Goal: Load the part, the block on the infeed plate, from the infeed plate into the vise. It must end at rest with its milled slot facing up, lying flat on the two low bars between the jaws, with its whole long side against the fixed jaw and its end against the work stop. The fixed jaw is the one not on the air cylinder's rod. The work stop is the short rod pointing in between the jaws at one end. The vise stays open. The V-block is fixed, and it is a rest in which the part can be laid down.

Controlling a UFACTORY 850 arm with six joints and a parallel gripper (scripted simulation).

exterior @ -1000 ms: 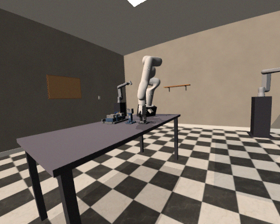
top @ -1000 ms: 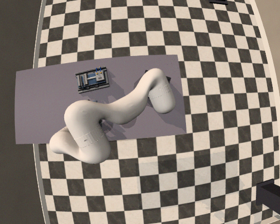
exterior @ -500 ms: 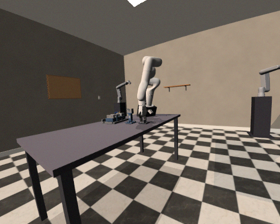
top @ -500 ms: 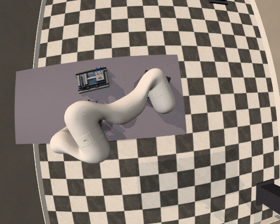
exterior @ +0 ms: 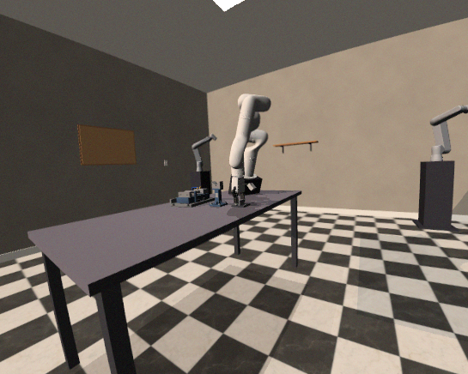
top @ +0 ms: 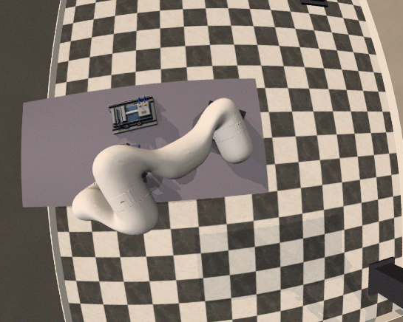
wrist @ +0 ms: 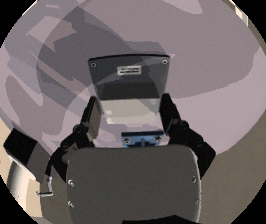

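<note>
The part is 20 mm below my hand. The rest, counted from my hand: vise 20 mm ahead, 390 mm to the right, 10 mm above; then air cylinder rod 390 mm to the right, 40 mm above.
</note>
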